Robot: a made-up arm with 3 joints. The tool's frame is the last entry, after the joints.
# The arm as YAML. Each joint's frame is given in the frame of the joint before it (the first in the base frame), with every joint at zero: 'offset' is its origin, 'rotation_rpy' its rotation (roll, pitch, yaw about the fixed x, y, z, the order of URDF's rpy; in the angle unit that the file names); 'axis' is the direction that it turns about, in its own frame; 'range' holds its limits. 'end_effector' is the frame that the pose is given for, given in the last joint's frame.
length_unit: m
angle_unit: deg
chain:
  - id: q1
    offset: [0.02, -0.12, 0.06]
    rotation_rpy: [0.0, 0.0, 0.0]
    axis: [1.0, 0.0, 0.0]
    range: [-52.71, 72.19]
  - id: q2
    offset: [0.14, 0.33, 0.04]
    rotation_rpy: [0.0, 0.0, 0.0]
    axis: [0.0, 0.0, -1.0]
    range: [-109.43, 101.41]
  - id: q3
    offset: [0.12, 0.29, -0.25]
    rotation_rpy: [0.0, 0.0, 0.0]
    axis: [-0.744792, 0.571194, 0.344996]
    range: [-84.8, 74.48]
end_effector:
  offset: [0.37, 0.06, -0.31]
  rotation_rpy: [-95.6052, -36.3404, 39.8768]
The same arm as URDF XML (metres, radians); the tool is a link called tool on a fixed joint. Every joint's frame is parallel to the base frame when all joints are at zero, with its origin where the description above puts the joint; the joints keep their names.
<robot name="arm">
<link name="base"/>
<link name="link1"/>
<link name="link2"/>
<link name="link3"/>
<link name="tool"/>
<joint name="q1" type="revolute"><parent link="base"/><child link="link1"/><origin xyz="0.0200 -0.1200 0.0600"/><axis xyz="1 0 0"/><limit lower="-0.9200" upper="1.2600"/></joint>
<joint name="q2" type="revolute"><parent link="link1"/><child link="link2"/><origin xyz="0.1400 0.3300 0.0400"/><axis xyz="0 0 -1"/><limit lower="-1.9099" upper="1.7699"/></joint>
<joint name="q3" type="revolute"><parent link="link2"/><child link="link3"/><origin xyz="0.1200 0.2900 -0.2500"/><axis xyz="-0.744792 0.571194 0.344996"/><limit lower="-1.4800" upper="1.2999"/></joint>
<joint name="tool_joint" type="fixed"><parent link="link3"/><child link="tool"/><origin xyz="0.3700 0.0600 -0.3100" rpy="-1.6686 -0.6343 0.6960"/></joint>
</robot>

